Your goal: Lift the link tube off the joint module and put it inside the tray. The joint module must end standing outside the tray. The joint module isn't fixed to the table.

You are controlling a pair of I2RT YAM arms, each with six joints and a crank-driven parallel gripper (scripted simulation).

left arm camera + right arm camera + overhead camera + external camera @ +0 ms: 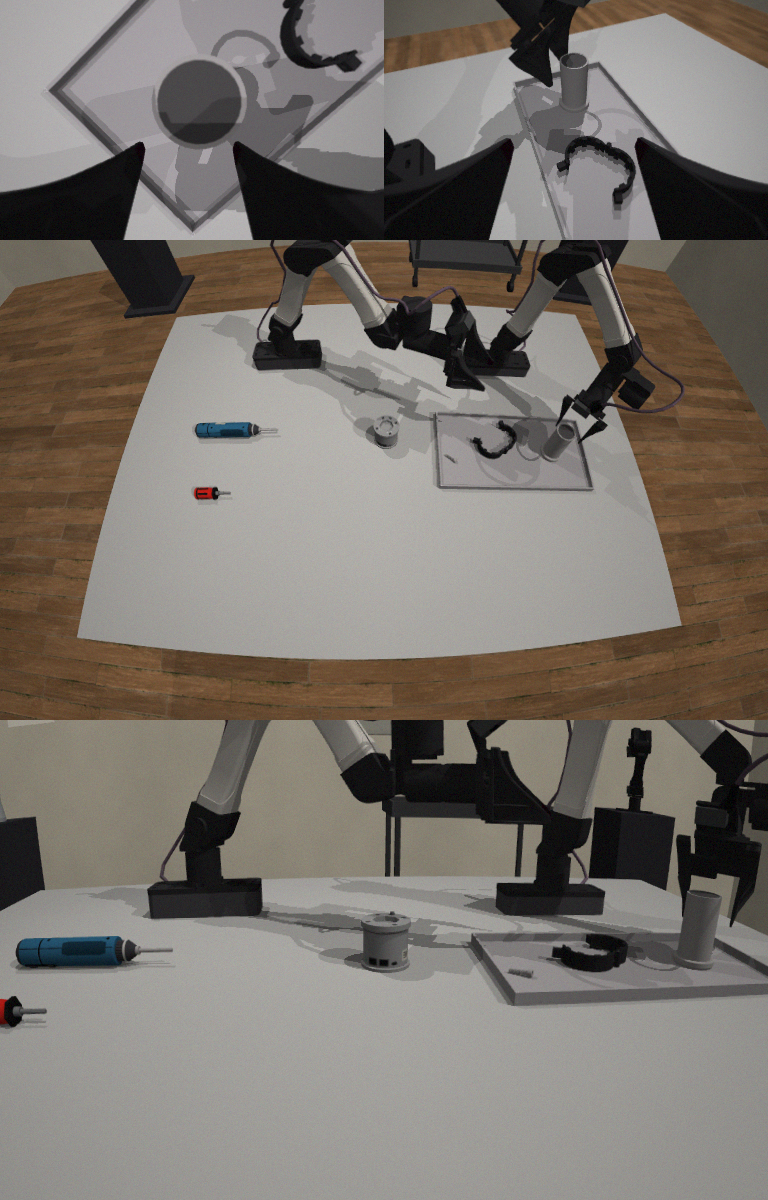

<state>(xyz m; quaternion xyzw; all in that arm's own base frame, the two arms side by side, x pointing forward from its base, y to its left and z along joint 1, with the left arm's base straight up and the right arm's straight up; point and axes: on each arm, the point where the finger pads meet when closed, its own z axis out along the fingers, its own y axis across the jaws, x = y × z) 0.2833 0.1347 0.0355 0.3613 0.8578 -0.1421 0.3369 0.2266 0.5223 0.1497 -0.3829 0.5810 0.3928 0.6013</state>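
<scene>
Right now the grey link tube is 30 mm to the right of my left hand, 20 mm ahead of it and 10 mm below it. From my left hand the other things lie so: black clamp ring: 180 mm to the right, 50 mm below, 10 mm ahead; small screw: 310 mm to the right, 60 mm below, 60 mm ahead; tray: 130 mm to the right, 60 mm below, 30 mm ahead.
</scene>
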